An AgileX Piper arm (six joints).
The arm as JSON. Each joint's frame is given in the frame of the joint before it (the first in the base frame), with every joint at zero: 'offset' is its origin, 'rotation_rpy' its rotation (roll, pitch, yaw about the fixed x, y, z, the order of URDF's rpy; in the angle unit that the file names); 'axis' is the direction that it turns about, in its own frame. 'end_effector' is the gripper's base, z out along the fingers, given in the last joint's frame.
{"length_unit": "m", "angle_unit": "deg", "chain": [
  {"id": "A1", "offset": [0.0, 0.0, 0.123], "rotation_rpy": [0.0, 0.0, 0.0], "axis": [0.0, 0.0, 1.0]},
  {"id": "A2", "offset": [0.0, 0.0, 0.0], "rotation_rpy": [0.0, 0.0, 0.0], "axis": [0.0, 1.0, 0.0]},
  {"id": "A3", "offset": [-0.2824, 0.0, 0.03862], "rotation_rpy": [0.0, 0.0, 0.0], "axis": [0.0, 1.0, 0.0]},
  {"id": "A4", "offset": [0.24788, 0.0, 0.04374], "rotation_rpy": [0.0, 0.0, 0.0], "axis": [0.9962, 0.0, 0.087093]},
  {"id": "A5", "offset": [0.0, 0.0, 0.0], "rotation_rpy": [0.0, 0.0, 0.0], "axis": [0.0, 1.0, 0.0]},
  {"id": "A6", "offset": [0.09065, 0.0, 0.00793], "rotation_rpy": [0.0, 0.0, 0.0], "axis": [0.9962, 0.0, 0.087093]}
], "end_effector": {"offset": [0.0, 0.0, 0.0], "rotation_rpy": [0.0, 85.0, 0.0]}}
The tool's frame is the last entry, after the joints.
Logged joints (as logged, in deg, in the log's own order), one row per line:
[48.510 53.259 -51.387 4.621 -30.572 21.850]
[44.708 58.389 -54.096 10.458 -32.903 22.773]
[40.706 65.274 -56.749 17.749 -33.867 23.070]
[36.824 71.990 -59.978 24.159 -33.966 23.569]
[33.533 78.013 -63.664 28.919 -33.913 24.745]
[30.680 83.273 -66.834 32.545 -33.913 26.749]
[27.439 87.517 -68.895 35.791 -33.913 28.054]
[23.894 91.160 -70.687 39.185 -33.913 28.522]
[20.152 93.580 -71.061 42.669 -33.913 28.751]
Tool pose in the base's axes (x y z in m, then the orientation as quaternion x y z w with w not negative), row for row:
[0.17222 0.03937 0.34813 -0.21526 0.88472 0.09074 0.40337]
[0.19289 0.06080 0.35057 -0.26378 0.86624 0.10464 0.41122]
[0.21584 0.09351 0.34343 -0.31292 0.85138 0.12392 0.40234]
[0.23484 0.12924 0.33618 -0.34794 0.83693 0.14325 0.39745]
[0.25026 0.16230 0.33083 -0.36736 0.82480 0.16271 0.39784]
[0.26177 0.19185 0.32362 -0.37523 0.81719 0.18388 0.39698]
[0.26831 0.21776 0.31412 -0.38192 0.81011 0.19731 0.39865]
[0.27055 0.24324 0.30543 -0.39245 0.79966 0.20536 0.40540]
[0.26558 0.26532 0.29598 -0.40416 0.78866 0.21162 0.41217]
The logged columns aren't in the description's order. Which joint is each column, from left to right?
Columns, left to right: A5, A2, A3, A1, A6, A4.
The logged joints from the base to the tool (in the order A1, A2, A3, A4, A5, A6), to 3 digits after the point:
[4.621 53.259 -51.387 21.850 48.510 -30.572]
[10.458 58.389 -54.096 22.773 44.708 -32.903]
[17.749 65.274 -56.749 23.070 40.706 -33.867]
[24.159 71.990 -59.978 23.569 36.824 -33.966]
[28.919 78.013 -63.664 24.745 33.533 -33.913]
[32.545 83.273 -66.834 26.749 30.680 -33.913]
[35.791 87.517 -68.895 28.054 27.439 -33.913]
[39.185 91.160 -70.687 28.522 23.894 -33.913]
[42.669 93.580 -71.061 28.751 20.152 -33.913]

